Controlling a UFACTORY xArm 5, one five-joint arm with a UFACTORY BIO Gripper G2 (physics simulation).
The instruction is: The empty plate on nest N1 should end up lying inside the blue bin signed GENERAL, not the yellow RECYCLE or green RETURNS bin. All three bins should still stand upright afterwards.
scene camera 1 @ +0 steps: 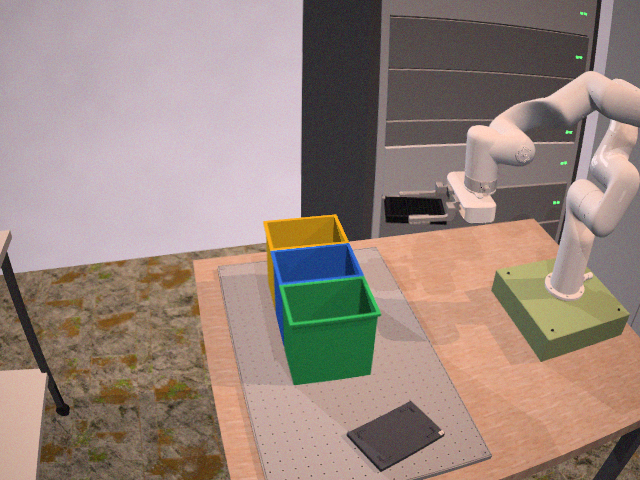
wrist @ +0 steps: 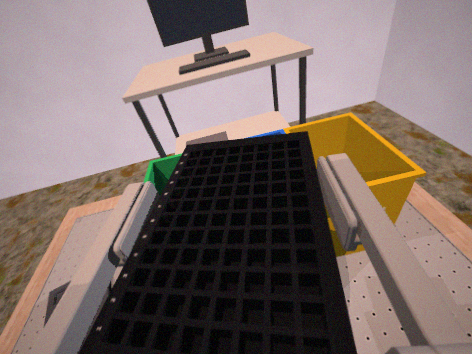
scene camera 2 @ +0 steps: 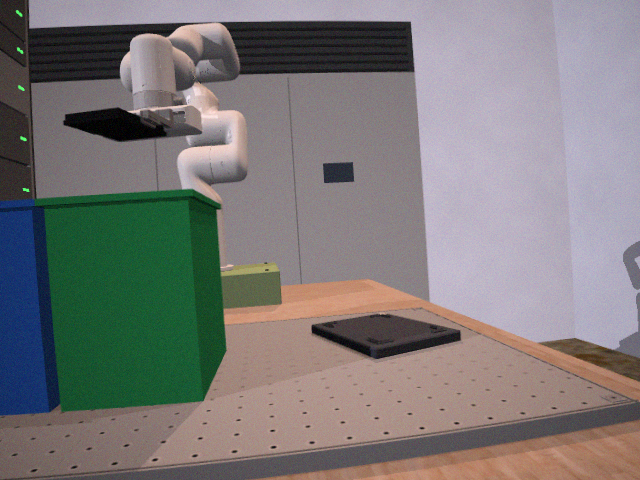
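Where they show: hand at its tool point: (scene camera 1: 414, 208) (wrist: 232, 210) (scene camera 2: 117, 122); arm's base at its link origin: (scene camera 1: 564, 287).
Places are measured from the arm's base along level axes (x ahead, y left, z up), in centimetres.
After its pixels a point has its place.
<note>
The black plate (scene camera 1: 413, 206) {x 46.6, y -8.7, z 25.8 cm} (scene camera 2: 100, 122) {x 51.3, y -9.2, z 24.7 cm} (wrist: 240, 250) {x 44.5, y -8.0, z 26.0 cm}, a grid of square wells, is roughly level. My gripper (scene camera 1: 421, 205) {x 46.8, y -8.1, z 25.8 cm} (wrist: 235, 207) {x 46.8, y -8.1, z 25.8 cm} is shut on its long sides and holds it high, behind and right of the bins in scene camera 1. The blue bin (scene camera 1: 315, 263) {x 64.7, y -19.1, z 7.8 cm} (scene camera 2: 20, 310) {x 75.1, y -9.7, z 2.8 cm} (wrist: 270, 134) {x 74.2, y -18.0, z 11.8 cm} stands upright between the yellow bin (scene camera 1: 305, 234) {x 63.5, y -32.1, z 7.5 cm} (wrist: 375, 142) {x 64.7, y -32.2, z 11.1 cm} and the green bin (scene camera 1: 330, 348) {x 68.6, y 5.5, z 4.0 cm} (scene camera 2: 124, 299) {x 75.8, y -1.0, z 3.1 cm} (wrist: 162, 170) {x 75.9, y 3.7, z 9.7 cm}, both upright. In the wrist view the plate hides most of the blue bin. The bins' signs do not show.
A flat dark nest (scene camera 1: 395, 435) {x 61.0, y 25.9, z -4.9 cm} (scene camera 2: 387, 330) {x 62.5, y 25.9, z -4.9 cm} lies on the perforated board (scene camera 1: 305, 439) {x 78.1, y 20.8, z -6.0 cm} (scene camera 2: 310, 426) {x 83.9, y 12.9, z -6.0 cm} beyond the green bin; its label is unreadable. The arm stands on a green block (scene camera 1: 563, 317) {x 8.2, y 10.9, z 0.1 cm} (scene camera 2: 250, 289) {x 17.0, y 10.0, z -3.6 cm}. A rack cabinet (scene camera 1: 485, 43) is behind. A desk (wrist: 145, 82) with a monitor shows beyond the bins.
</note>
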